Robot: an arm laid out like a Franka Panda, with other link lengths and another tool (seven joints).
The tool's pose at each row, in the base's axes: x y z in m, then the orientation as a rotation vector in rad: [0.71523, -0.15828, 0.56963, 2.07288, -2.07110, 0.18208]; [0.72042, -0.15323, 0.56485, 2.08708, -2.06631, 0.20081]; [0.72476, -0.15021, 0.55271, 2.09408, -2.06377, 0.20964]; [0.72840, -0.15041, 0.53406, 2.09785, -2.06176, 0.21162]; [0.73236, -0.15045, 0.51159, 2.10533, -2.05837, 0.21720]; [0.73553, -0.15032, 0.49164, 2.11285, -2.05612, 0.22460]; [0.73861, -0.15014, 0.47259, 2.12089, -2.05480, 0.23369]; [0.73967, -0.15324, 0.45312, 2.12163, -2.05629, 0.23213]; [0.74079, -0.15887, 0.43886, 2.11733, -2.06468, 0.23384]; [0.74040, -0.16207, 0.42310, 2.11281, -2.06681, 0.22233]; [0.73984, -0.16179, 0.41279, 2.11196, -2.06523, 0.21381]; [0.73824, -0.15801, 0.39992, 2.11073, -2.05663, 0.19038]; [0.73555, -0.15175, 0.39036, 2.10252, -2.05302, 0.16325]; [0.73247, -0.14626, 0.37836, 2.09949, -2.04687, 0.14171]
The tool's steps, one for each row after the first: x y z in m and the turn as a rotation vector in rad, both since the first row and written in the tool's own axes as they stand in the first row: [-0.00598, -0.00543, 0.00318, 0.01526, 0.00345, -0.00726]; [-0.01168, -0.01044, 0.01402, 0.02252, 0.00502, -0.01094]; [-0.01577, -0.01515, 0.03198, 0.02473, 0.00500, -0.01345]; [-0.02088, -0.02040, 0.05358, 0.03023, 0.00535, -0.01800]; [-0.02559, -0.02471, 0.07275, 0.03718, 0.00581, -0.02184]; [-0.03013, -0.02889, 0.09103, 0.04568, 0.00619, -0.02527]; [-0.03160, -0.03108, 0.11060, 0.04587, 0.00436, -0.02493]; [-0.02941, -0.03306, 0.12569, 0.04791, 0.00285, -0.01864]; [-0.02993, -0.03360, 0.14175, 0.04038, -0.00080, -0.01646]; [-0.03259, -0.03363, 0.15174, 0.03484, -0.00313, -0.01754]; [-0.03925, -0.03275, 0.16346, 0.01850, -0.00798, -0.02319]; [-0.04757, -0.03058, 0.17145, -0.00135, -0.01369, -0.02354]; [-0.05570, -0.02816, 0.18202, -0.01654, -0.01844, -0.02701]
